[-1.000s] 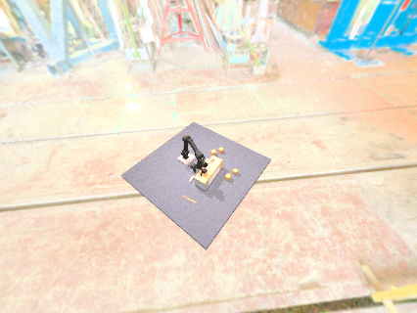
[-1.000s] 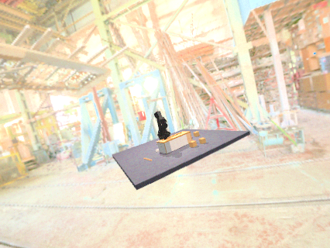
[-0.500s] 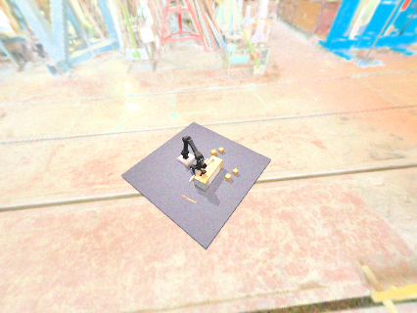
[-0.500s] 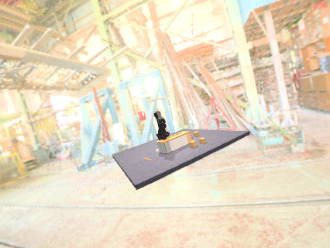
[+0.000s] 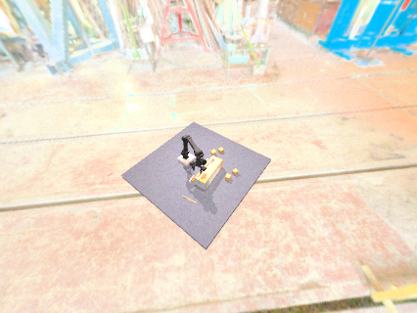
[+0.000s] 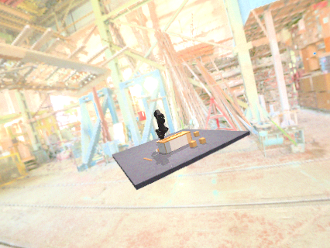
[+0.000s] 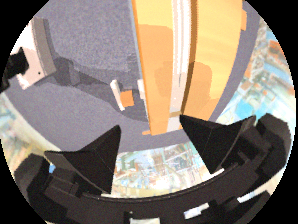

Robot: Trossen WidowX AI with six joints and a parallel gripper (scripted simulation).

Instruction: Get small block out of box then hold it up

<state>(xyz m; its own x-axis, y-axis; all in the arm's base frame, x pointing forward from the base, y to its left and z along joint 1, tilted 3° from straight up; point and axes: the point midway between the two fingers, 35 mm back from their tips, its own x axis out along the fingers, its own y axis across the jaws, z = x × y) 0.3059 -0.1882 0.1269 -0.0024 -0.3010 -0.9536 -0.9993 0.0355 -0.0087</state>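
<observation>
My gripper tip is 130 mm above the small orange block, 50 mm past it and 40 mm to the left of it. Round my gripper tip: thin orange stick (250 mm to the right, 140 mm below, 50 mm ahead); then clear-fronted box (120 mm to the left, 90 mm below, 40 mm ahead).
</observation>
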